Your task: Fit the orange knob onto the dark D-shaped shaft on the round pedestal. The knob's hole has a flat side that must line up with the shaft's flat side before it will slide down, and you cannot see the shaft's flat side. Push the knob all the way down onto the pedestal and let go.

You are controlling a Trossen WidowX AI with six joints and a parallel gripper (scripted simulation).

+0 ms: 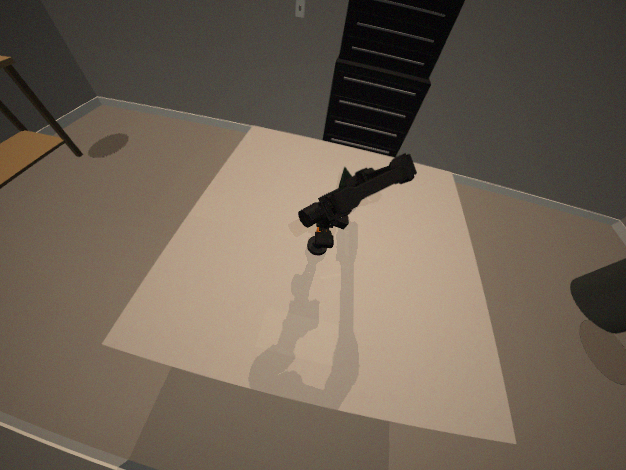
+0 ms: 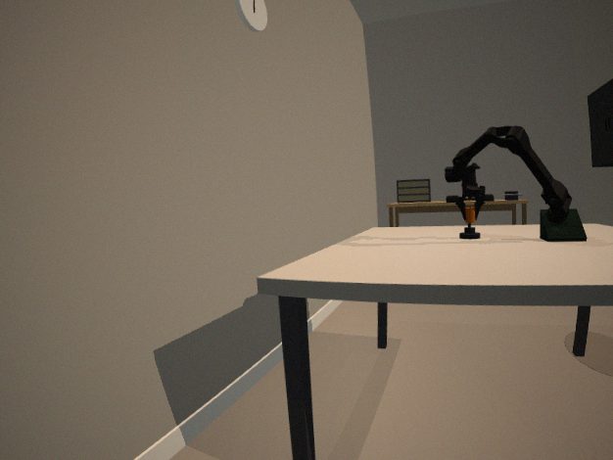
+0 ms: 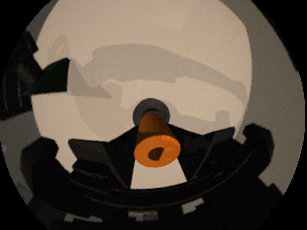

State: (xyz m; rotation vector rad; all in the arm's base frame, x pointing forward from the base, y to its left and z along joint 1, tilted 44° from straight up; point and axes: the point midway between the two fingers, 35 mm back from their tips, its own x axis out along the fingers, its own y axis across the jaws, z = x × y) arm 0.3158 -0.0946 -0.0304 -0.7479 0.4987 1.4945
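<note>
Now: the orange knob 2 cm above my gripper tip. The rest, counted from my gripper tip: dark round pedestal: 4 cm below.
</note>
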